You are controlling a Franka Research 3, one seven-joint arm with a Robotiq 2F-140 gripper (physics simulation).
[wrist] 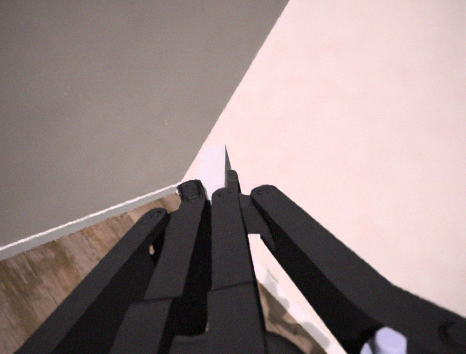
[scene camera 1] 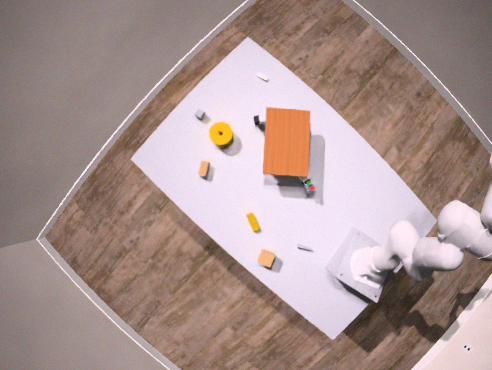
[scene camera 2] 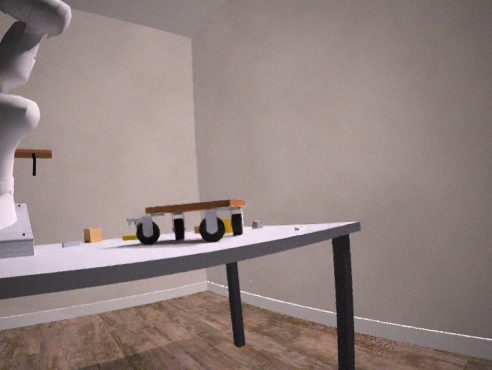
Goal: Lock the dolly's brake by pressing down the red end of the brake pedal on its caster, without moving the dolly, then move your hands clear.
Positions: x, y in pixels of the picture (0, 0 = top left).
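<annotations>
My gripper is visible to me in the wrist view [218, 163], while in scene camera 1 the gripper is out of frame, and in scene camera 2 it is out of frame as well. There is also a dolly, which I see in scene camera 1 [287, 131] and again in scene camera 2 [212, 228]. In the wrist view the dolly is out of frame.
</annotations>
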